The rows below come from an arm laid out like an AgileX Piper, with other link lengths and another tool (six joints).
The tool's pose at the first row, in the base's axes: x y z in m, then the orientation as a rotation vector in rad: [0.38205 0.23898 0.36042 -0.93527 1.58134 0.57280]
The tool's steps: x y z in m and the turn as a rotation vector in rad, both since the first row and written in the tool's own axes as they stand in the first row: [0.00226 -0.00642 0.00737 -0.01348 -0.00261 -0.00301]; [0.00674 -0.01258 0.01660 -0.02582 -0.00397 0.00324]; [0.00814 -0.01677 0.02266 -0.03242 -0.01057 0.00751]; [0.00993 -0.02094 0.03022 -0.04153 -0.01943 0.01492]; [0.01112 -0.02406 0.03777 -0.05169 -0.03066 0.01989]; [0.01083 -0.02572 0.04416 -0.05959 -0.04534 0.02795]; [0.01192 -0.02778 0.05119 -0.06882 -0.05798 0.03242]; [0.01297 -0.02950 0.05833 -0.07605 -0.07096 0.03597]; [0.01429 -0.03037 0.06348 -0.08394 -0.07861 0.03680]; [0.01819 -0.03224 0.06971 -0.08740 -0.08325 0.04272]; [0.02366 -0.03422 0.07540 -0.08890 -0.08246 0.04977]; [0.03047 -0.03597 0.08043 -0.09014 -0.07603 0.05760]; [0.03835 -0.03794 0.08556 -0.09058 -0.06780 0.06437]
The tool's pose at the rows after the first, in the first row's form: [0.39148 0.24057 0.35738 -0.94649 1.57524 0.58300]; [0.40170 0.24319 0.35174 -0.95049 1.57546 0.59826]; [0.40857 0.24523 0.34954 -0.94945 1.57080 0.60932]; [0.41628 0.24836 0.34662 -0.94695 1.56537 0.62553]; [0.42315 0.25222 0.34415 -0.94601 1.55624 0.64176]; [0.42819 0.25638 0.34319 -0.93957 1.54599 0.65951]; [0.43390 0.26046 0.34081 -0.93763 1.53535 0.67503]; [0.43939 0.26483 0.33839 -0.93472 1.52421 0.68830]; [0.44303 0.26804 0.33605 -0.93658 1.51628 0.69825]; [0.44803 0.27087 0.33111 -0.93268 1.51459 0.70696]; [0.45277 0.27281 0.32479 -0.92883 1.51876 0.71287]; [0.45691 0.27402 0.31729 -0.92662 1.52850 0.71709]; [0.46125 0.27490 0.30877 -0.92537 1.53947 0.71925]
